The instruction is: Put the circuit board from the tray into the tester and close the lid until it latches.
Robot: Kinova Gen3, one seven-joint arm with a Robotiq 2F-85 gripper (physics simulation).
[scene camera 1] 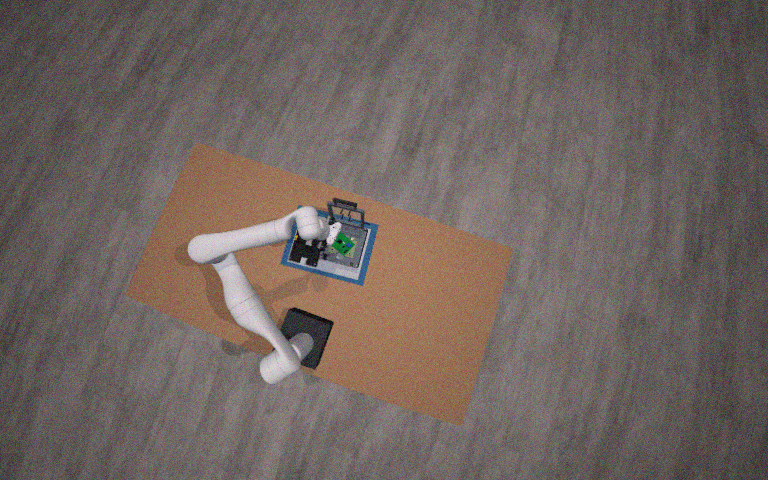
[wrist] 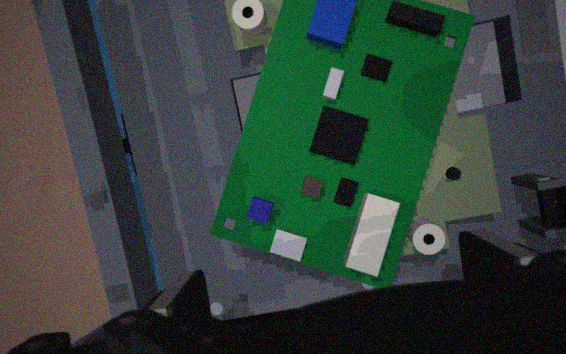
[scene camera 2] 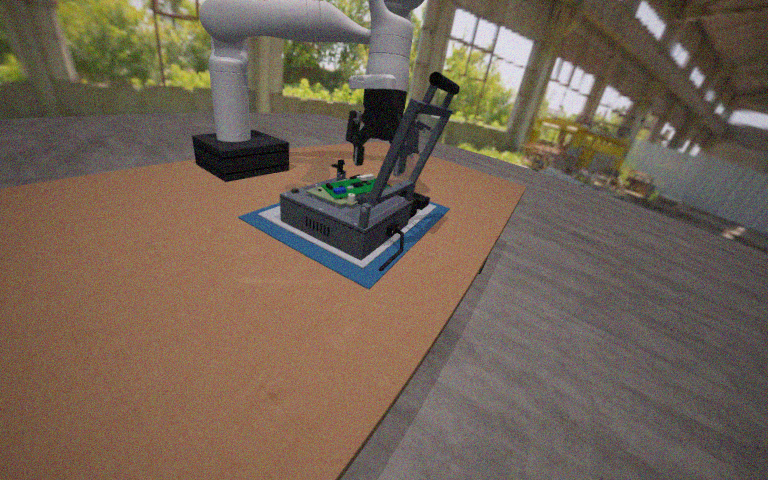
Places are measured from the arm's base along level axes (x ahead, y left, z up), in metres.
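Where they show: gripper, fingertip midpoint: (wrist: 332, 279) (scene camera 2: 377, 170); arm's base, origin of the base link: (scene camera 1: 302, 343) (scene camera 2: 234, 138).
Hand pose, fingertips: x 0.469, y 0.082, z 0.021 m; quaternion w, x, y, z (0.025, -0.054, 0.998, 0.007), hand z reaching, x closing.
Each offset is from my fingertips to the top centre of the thing. "pt": to the spot under its first point. Level surfaces: height alone.
The green circuit board @(0.006 m back, 0.052 m right, 0.012 m down) (scene camera 1: 343, 244) (scene camera 2: 362, 185) (wrist: 280, 125) lies on the grey tester @(pt 0.021 m ahead, 0.149 m right, 0.066 m down) (scene camera 2: 322, 223), turned askew over its pale green bed @(pt 0.059 m back, 0.031 m right, 0.037 m down) (wrist: 475, 170). White round posts (wrist: 247, 12) (wrist: 428, 239) show beside the board, outside its outline. The tester's lid (scene camera 2: 394, 152) stands open, tilted back, with a black handle @(0.126 m ahead, 0.044 m right, 0.170 m up) (scene camera 2: 444, 83) at its top. My gripper (scene camera 2: 379, 160) (wrist: 332, 279) is open and empty, pointing down above the tester. In the wrist view its fingertips are on both sides of the board's lower end. The black tray @(pt 0.134 m back, 0.109 m left, 0.088 m down) (scene camera 1: 300, 255) is left of the tester, partly hidden by the arm.
A small black latch @(0.093 m back, 0.019 m right, 0.001 m up) (scene camera 2: 339, 166) (wrist: 550, 202) stands up at the tester's edge, near the right finger in the wrist view. The raised lid is close to the gripper. A blue mat @(0.104 m down) (scene camera 1: 370, 249) (scene camera 2: 305, 246) lies under the tester. The black robot base (scene camera 2: 240, 161) is on the table.
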